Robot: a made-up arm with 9 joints. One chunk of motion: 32 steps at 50 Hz.
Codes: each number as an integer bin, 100 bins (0 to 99) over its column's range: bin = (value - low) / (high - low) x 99, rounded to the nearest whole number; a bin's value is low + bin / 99 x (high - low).
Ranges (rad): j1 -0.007..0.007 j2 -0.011..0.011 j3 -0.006..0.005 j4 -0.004..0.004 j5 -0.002..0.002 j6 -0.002..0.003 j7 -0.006..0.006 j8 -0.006..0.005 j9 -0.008..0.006
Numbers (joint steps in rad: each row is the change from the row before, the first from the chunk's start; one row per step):
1: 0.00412 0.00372 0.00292 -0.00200 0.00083 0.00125 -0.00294 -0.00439 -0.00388
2: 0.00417 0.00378 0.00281 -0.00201 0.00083 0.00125 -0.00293 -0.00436 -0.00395
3: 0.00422 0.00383 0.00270 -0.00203 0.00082 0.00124 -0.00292 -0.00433 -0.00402
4: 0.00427 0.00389 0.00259 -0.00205 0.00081 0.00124 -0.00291 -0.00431 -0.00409
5: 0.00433 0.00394 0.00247 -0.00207 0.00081 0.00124 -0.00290 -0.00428 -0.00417
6: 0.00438 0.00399 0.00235 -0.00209 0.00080 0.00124 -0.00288 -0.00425 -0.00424
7: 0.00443 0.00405 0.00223 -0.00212 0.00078 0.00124 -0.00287 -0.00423 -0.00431
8: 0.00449 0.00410 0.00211 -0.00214 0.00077 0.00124 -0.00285 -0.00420 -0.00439
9: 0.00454 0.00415 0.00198 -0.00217 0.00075 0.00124 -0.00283 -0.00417 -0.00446
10: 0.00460 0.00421 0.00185 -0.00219 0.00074 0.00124 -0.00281 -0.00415 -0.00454
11: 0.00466 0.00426 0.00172 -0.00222 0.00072 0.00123 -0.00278 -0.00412 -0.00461
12: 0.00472 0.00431 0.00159 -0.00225 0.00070 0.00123 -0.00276 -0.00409 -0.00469
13: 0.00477 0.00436 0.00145 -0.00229 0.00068 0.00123 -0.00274 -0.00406 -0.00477
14: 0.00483 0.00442 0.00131 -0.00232 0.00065 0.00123 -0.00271 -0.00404 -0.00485
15: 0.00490 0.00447 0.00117 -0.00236 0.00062 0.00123 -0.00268 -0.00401 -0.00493
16: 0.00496 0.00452 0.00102 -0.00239 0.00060 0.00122 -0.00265 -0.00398 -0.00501
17: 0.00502 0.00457 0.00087 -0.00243 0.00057 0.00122 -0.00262 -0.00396 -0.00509
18: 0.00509 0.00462 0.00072 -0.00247 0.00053 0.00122 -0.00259 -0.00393 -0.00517
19: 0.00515 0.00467 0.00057 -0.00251 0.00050 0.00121 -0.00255 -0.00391 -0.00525
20: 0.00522 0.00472 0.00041 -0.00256 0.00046 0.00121 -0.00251 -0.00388 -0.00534
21: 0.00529 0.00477 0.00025 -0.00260 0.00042 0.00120 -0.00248 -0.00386 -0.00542
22: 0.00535 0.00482 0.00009 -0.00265 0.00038 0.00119 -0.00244 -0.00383 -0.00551
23: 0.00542 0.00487 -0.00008 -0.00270 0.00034 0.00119 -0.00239 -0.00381 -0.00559
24: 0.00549 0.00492 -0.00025 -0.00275 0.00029 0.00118 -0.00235 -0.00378 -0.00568
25: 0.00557 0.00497 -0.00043 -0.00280 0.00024 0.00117 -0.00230 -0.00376 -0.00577
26: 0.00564 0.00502 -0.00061 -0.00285 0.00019 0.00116 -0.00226 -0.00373 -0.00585
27: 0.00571 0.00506 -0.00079 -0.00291 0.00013 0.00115 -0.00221 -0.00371 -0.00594
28: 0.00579 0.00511 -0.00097 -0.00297 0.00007 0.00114 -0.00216 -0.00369 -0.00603
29: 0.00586 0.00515 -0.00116 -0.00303 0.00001 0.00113 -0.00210 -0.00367 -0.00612
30: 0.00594 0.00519 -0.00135 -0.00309 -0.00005 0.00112 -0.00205 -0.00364 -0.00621
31: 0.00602 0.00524 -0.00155 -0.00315 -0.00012 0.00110 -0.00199 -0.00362 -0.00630
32: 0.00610 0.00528 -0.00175 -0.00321 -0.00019 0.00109 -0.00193 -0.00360 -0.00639
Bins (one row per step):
1: 79 66 80 25 70 64 25 14 29
2: 79 67 79 25 70 64 25 15 29
3: 79 67 78 24 70 64 25 15 28
4: 80 67 77 24 70 64 25 15 28
5: 80 67 76 24 70 64 26 15 27
6: 80 67 75 24 69 64 26 16 27
7: 81 68 74 23 69 64 26 16 26
8: 81 68 73 23 69 64 26 16 26
9: 82 68 72 23 68 64 26 16 25
10: 82 68 71 22 68 64 26 17 24
11: 82 69 69 22 67 64 27 17 24
12: 83 69 68 22 67 64 27 17 23
13: 83 69 67 21 66 64 27 17 23
14: 84 69 66 21 66 64 27 18 22
15: 84 70 65 20 65 64 27 18 22
16: 85 70 63 20 64 64 28 18 21
17: 85 70 62 19 64 64 28 18 21
18: 85 70 60 19 63 64 28 19 20
19: 86 71 59 18 62 64 28 19 19
20: 86 71 58 18 61 64 29 19 19
21: 87 71 56 17 60 63 29 19 18
22: 87 71 55 17 59 63 29 20 18
23: 88 71 53 16 58 63 30 20 17
24: 88 72 52 15 57 63 30 20 16
25: 89 72 50 15 55 63 31 20 16
26: 89 72 49 14 54 63 31 20 15
27: 90 72 47 13 53 62 31 21 15
28: 90 72 45 13 51 62 32 21 14
29: 91 73 44 12 50 62 32 21 13
30: 92 73 42 11 48 62 33 21 13
31: 92 73 40 11 47 61 33 21 12
32: 93 73 38 10 45 61 34 22 11

